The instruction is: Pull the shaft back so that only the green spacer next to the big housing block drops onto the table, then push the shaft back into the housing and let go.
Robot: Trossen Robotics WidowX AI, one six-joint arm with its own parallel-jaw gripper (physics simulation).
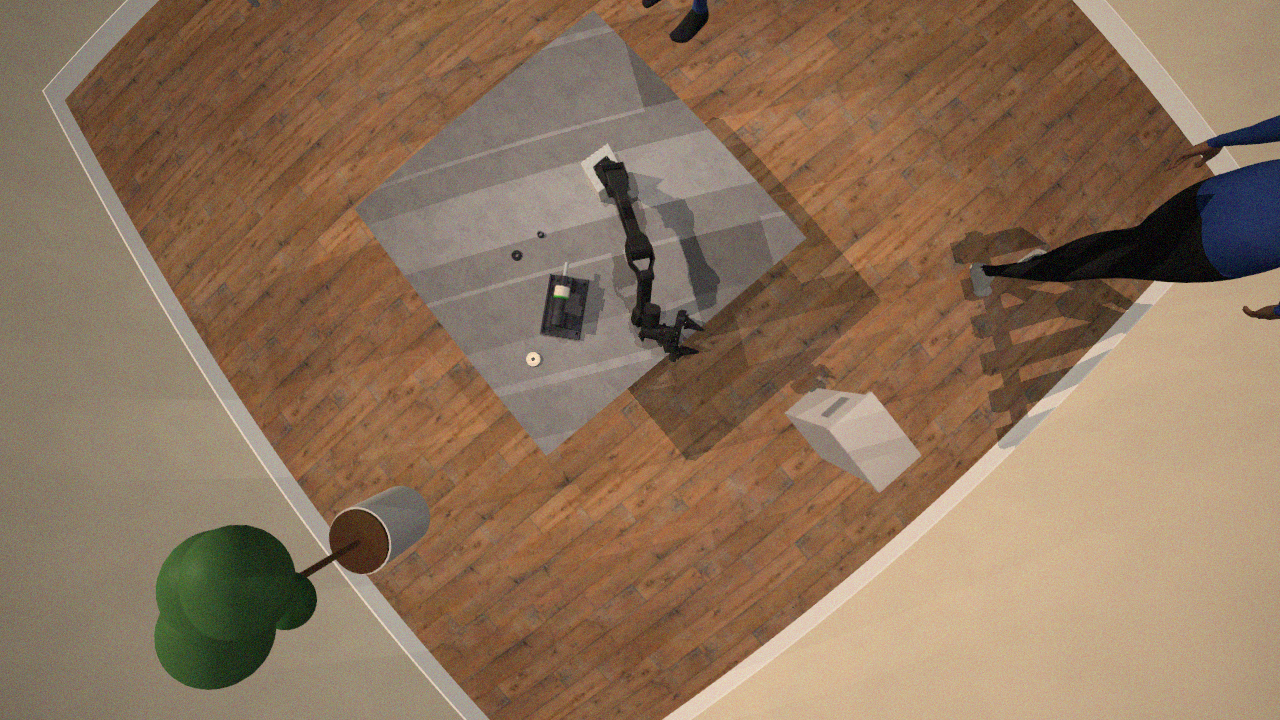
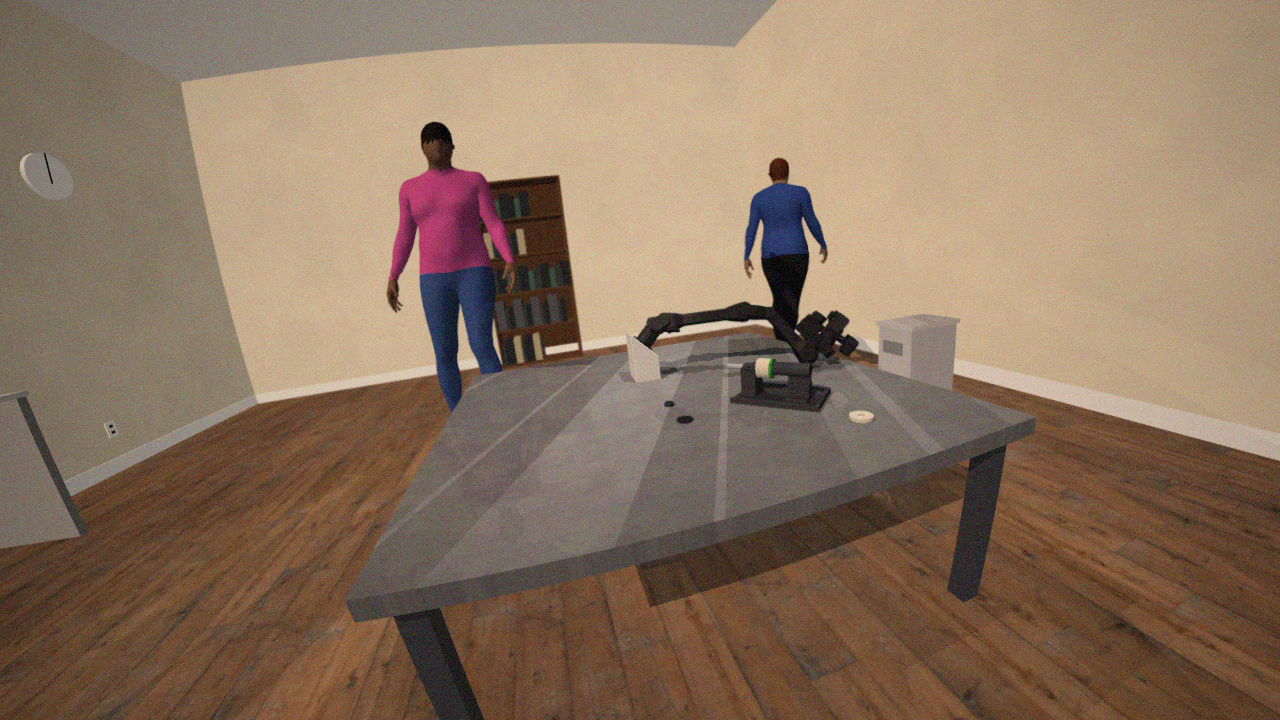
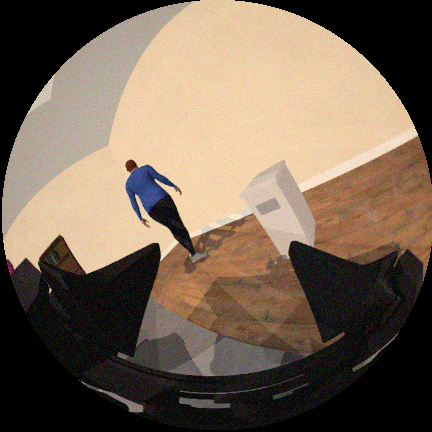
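Pixels of known places: gripper, between the fingertips: (image 1: 701,341) (image 3: 226,249); arm's base, origin of its link: (image 1: 604,169) (image 2: 642,343).
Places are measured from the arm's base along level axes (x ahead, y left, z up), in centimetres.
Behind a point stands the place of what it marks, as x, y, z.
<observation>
The dark fixture (image 1: 585,291) (image 2: 778,402) stands on the grey table (image 1: 501,161) @[25.6, -36.5, -11.6] (image 2: 572,501) @[70.1, -31.8, -11.6]. A thin light shaft (image 1: 565,267) @[33.2, 17.6, -3.0] (image 2: 733,365) @[33.6, 17.2, -3.3] sticks out of one end. A cream spacer (image 1: 561,290) @[39.5, 23.6, -1.2] (image 2: 761,368) @[41.5, 21.4, -3.1] sits around its line, with the narrow green spacer (image 1: 561,296) @[40.9, 25.3, -1.2] (image 2: 771,368) @[43.0, 23.5, -3.1] beside it, on the side of the dark housing (image 1: 557,313) (image 2: 798,385). Whether the spacers touch the housing is too small to tell. My gripper (image 1: 698,338) @[13.5, 69.0, -2.1] (image 2: 845,332) @[13.5, 69.0, -2.1] (image 3: 226,249) @[13.5, 69.0, -2.1] is open and empty, well apart from the fixture, over the table's edge and pointing away from it.
A loose cream ring (image 1: 529,360) @[66.4, 33.0, -10.9] (image 2: 852,417) @[65.0, 31.0, -10.8] lies near the fixture's housing end. Two small black rings lie on the table beyond its shaft end. A white panel (image 2: 643,360) @[6.3, -1.8, -4.4] stands by the arm's base. A pale cabinet (image 1: 850,434) (image 2: 921,349) (image 3: 282,215) stands off the table.
</observation>
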